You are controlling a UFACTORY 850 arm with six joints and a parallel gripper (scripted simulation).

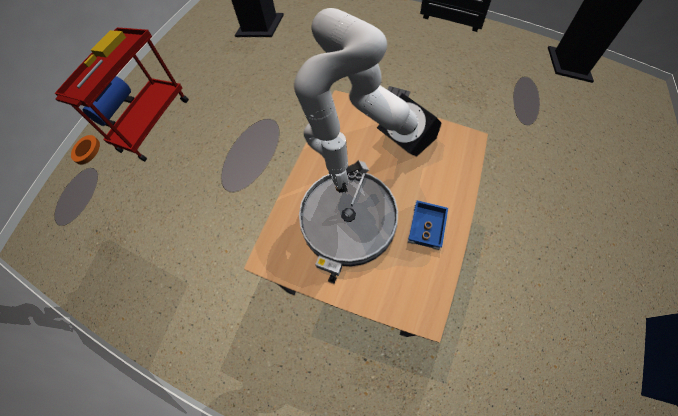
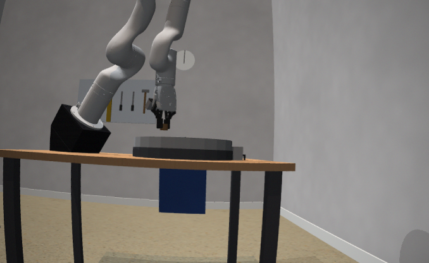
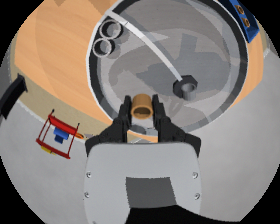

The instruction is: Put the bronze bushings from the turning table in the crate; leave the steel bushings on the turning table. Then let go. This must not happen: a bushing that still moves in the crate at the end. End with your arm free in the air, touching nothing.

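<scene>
Right now my hand is 70 mm short of the blue crate, 400 mm to the right of it and 120 mm above it. The rest, counted from my hand: grey turning table 90 mm ahead, 50 mm to the left, 90 mm below.
</scene>
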